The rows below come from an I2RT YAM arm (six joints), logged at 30 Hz.
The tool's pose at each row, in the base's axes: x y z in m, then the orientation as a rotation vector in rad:
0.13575, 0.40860, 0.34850, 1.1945, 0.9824, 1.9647
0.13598, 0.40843, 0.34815, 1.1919, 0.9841, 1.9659
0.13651, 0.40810, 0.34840, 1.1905, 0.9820, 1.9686
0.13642, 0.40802, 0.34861, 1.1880, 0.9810, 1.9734
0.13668, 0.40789, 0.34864, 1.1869, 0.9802, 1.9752
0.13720, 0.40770, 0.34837, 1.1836, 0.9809, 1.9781
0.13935, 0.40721, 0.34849, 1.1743, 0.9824, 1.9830
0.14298, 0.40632, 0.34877, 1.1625, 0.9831, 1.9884
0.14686, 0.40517, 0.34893, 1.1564, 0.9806, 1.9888
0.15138, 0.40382, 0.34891, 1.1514, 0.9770, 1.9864
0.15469, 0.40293, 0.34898, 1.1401, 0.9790, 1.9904
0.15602, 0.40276, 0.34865, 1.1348, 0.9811, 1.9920
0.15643, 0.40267, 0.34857, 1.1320, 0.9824, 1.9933
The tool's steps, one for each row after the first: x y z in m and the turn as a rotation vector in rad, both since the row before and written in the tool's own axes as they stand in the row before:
-0.00038, -0.00024, 0.00005, 0.0001, 0.0024, -0.0008
-0.00036, 0.00031, 0.00047, -0.0021, 0.0014, 0.0013
0.00006, 0.00023, -0.00004, -0.0017, 0.0035, 0.0021
-0.00019, 0.00006, 0.00021, -0.0010, 0.0012, 0.0007
-0.00048, -0.00020, 0.00033, -0.0008, 0.0033, 0.0001
-0.00120, 0.00007, 0.00185, -0.0027, 0.0073, -0.0019
-0.00207, 0.00020, 0.00312, -0.0043, 0.0084, -0.0029
-0.00246, 0.00018, 0.00321, -0.0042, 0.0020, -0.0029
-0.00297, 0.00002, 0.00366, -0.0046, -0.0005, -0.0042
-0.00206, 0.00001, 0.00274, -0.0031, 0.0079, -0.0036
-0.00084, -0.00040, 0.00102, -0.0006, 0.0040, -0.0020
-0.00028, -0.00009, 0.00031, -0.0002, 0.0024, -0.0007

